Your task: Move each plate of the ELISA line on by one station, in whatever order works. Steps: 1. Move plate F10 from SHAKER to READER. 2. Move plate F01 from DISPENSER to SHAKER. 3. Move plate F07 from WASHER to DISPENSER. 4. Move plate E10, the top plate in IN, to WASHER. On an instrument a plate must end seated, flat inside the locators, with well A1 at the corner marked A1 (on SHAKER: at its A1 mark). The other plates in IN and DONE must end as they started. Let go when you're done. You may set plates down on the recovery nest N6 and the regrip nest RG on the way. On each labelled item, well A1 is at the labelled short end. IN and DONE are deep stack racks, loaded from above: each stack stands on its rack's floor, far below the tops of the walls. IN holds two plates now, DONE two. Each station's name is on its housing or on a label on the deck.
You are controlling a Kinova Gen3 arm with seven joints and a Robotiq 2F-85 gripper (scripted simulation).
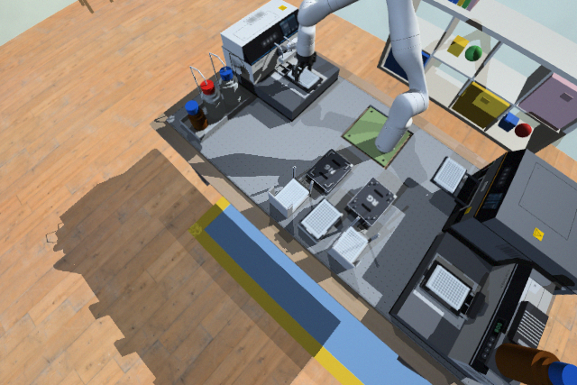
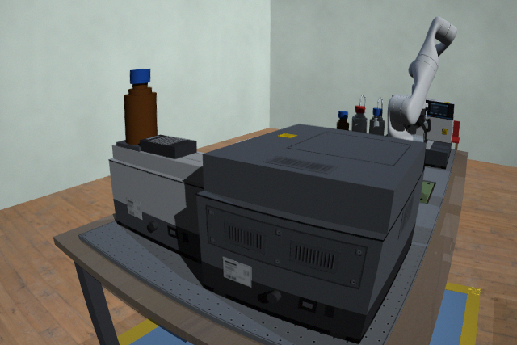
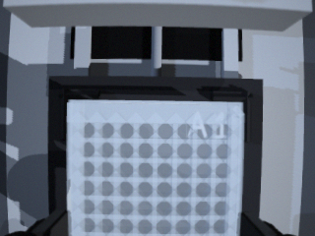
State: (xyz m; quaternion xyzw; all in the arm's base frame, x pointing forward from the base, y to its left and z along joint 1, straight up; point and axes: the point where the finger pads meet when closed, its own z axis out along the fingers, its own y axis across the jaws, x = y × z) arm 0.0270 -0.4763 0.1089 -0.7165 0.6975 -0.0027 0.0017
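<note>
The A1 mark is 50 mm to the right of my hand, 30 mm behind it and 20 mm below it. Round my hand: washer: 250 mm to the right, 10 mm below, 10 mm ahead; tall brown bottle: 1140 mm to the left, 450 mm ahead, 180 mm above.
</note>
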